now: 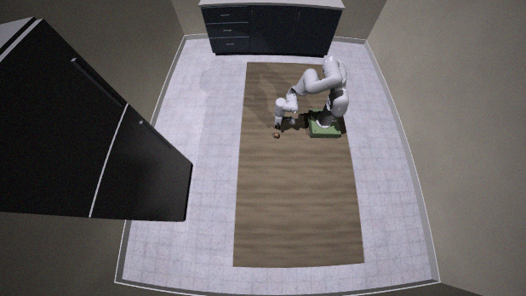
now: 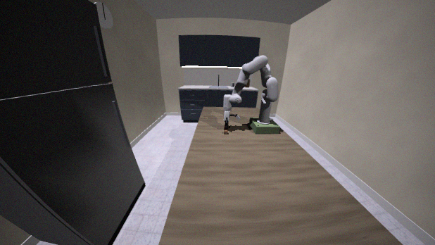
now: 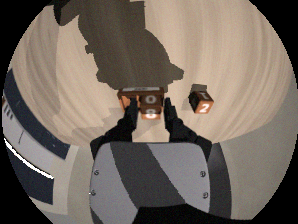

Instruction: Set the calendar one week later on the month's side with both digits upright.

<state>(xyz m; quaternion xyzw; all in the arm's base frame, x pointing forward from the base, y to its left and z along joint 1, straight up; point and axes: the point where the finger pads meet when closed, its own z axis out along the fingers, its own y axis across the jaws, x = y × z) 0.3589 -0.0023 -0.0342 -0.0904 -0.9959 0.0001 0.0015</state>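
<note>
My hand is 20 mm to the left of the calendar tray and 30 mm above it. Round my hand: calendar cube 20 mm ahead, 90 mm to the left, 30 mm below.
</note>
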